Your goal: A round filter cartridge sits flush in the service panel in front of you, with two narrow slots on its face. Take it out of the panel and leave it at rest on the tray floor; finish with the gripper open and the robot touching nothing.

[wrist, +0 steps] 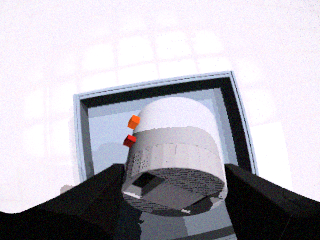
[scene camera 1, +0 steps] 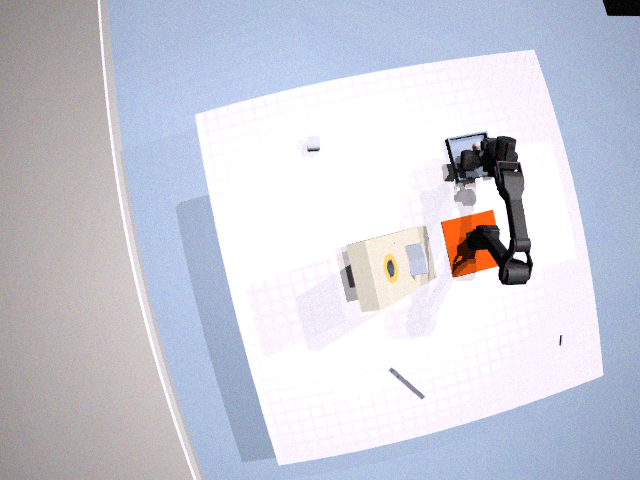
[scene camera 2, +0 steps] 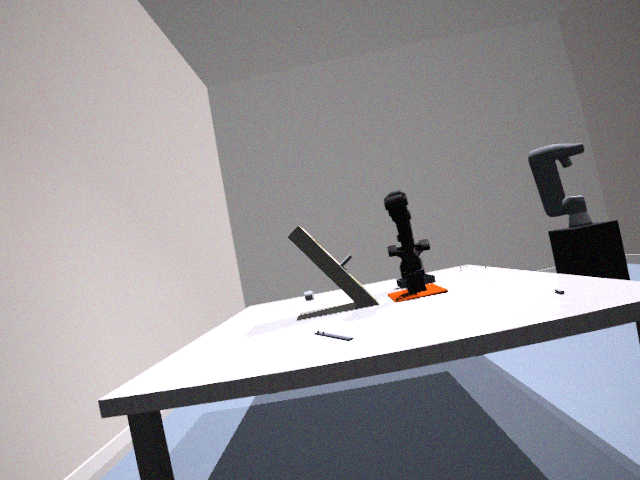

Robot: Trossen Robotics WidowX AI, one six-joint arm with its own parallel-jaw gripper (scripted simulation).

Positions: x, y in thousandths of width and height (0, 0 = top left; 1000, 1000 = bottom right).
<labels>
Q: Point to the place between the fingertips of my gripper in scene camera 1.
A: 751, 318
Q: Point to a beige service panel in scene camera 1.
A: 595, 557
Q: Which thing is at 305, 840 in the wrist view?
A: My gripper.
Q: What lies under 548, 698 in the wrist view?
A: A round filter cartridge.
</labels>
